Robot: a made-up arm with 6 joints.
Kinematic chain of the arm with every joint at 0, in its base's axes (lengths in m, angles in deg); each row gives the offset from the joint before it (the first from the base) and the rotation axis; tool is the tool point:
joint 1: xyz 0 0 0.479 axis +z
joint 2: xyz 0.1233 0 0 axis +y
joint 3: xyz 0 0 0.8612 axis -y
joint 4: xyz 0 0 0.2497 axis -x
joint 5: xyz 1.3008 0 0 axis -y
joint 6: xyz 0.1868 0 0 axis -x
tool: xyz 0 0 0
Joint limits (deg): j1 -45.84..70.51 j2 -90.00..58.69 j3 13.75..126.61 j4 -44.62..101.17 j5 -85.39..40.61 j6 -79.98..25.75
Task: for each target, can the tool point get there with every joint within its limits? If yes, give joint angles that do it. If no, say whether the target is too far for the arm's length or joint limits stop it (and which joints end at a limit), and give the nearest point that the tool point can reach.
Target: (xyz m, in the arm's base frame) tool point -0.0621 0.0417 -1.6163
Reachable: no: joint limits stop it (at a limit: joint 2, joint 3, joint 5) | nearest point -1.3901 0.9335 -0.6794 | short by 1.854 m
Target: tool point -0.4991 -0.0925 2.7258
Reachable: yes | joints 3.63 -16.59 81.57 39.37 -30.82 -63.47
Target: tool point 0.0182 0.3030 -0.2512
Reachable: no: joint limits stop it (at a limit: joint 1, joint 2, joint 3, joint 4, joint 5) | nearest point -1.2622 1.0376 -0.5351 | short by 1.503 m
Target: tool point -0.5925 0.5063 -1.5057
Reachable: no: joint limits stop it (at a limit: joint 2, joint 3, joint 5) | nearest point -1.2730 1.0878 -0.6794 | short by 1.218 m
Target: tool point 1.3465 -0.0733 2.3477
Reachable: yes | joints -2.86 7.13 39.45 -32.49 3.44 -55.32
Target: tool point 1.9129 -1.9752 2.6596
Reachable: no: too far | nearest point 1.3572 -1.3984 1.9946 | short by 1.041 m
